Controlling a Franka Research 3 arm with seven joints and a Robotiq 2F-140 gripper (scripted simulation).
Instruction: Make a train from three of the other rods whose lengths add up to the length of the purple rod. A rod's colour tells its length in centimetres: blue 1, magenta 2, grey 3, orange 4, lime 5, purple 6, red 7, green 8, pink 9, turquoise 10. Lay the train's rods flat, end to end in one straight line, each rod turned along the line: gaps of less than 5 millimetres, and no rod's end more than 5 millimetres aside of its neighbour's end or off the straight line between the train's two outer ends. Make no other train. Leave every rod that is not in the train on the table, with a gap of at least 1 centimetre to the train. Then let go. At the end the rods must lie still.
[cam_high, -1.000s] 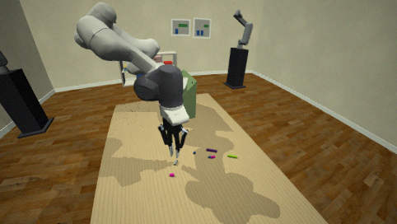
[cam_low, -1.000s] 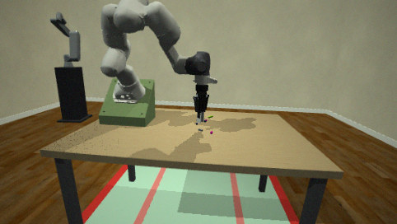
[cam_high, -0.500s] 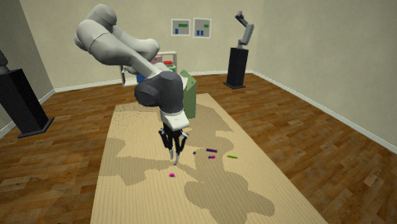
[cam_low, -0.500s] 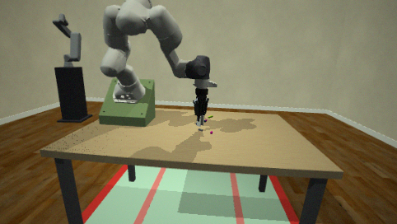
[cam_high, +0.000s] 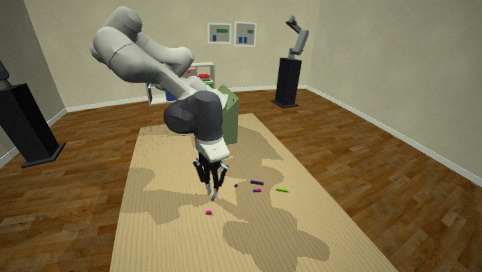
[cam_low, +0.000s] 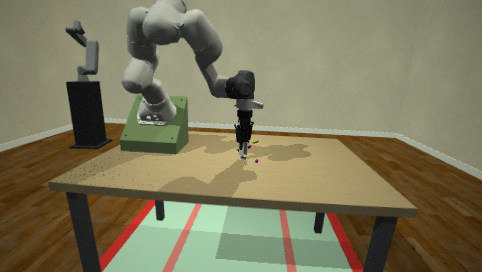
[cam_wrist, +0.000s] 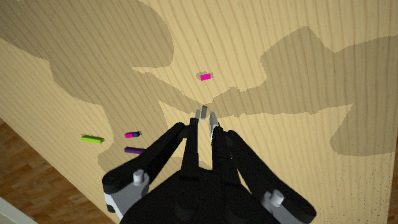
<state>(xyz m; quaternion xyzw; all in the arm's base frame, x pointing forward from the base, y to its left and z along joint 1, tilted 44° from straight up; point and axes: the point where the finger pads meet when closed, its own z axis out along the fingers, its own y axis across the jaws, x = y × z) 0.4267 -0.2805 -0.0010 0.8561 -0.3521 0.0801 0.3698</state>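
My gripper is now 50 mm above the grey rod. The rest, counted from my hand: purple rod (210 mm to the left, 50 mm below, 10 mm ahead); dark blue piece (110 mm to the left, 50 mm below, 20 mm behind); lime rod (290 mm to the left, 100 mm ahead, 50 mm below).
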